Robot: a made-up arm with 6 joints.
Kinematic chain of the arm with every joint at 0, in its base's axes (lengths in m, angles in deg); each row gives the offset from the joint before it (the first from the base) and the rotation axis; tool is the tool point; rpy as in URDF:
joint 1: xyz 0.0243 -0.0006 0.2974 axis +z
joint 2: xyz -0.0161 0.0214 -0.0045 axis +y
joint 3: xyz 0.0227 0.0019 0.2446 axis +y
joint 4: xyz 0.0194 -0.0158 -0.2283 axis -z
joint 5: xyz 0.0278 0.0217 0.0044 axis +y
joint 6: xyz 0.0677 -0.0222 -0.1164 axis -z
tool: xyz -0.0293 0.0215 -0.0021 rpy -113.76 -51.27 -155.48
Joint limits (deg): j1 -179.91..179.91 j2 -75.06..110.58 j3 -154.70..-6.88 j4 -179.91..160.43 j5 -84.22..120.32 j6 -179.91..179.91
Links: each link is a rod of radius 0.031 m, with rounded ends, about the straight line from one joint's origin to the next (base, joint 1, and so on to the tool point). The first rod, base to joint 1, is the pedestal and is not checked.
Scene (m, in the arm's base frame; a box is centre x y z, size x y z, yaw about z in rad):
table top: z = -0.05
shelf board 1: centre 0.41 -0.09 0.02 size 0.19 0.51 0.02 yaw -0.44
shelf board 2: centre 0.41 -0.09 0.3 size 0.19 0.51 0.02 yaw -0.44
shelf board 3: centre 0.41 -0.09 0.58 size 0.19 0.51 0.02 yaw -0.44
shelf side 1: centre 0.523 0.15 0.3 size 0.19 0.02 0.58 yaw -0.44
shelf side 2: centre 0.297 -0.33 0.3 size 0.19 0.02 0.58 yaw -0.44
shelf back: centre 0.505 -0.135 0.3 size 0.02 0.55 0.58 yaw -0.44
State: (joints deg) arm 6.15 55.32 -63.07 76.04 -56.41 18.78
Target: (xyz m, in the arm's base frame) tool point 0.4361 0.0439 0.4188
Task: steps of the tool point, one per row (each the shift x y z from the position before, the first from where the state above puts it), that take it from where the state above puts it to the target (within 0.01 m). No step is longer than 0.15 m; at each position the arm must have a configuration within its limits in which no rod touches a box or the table.
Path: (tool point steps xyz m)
1: -0.0420 0.0379 -0.0111
2: -0.0470 0.0209 -0.0001
3: -0.0454 0.0045 0.0112
4: 0.0580 0.0603 0.0542
5: 0.0283 0.0532 0.0853
6: -0.0059 0.0314 0.1026
7: 0.0711 -0.0190 0.0005
8: 0.0667 -0.0459 -0.0005

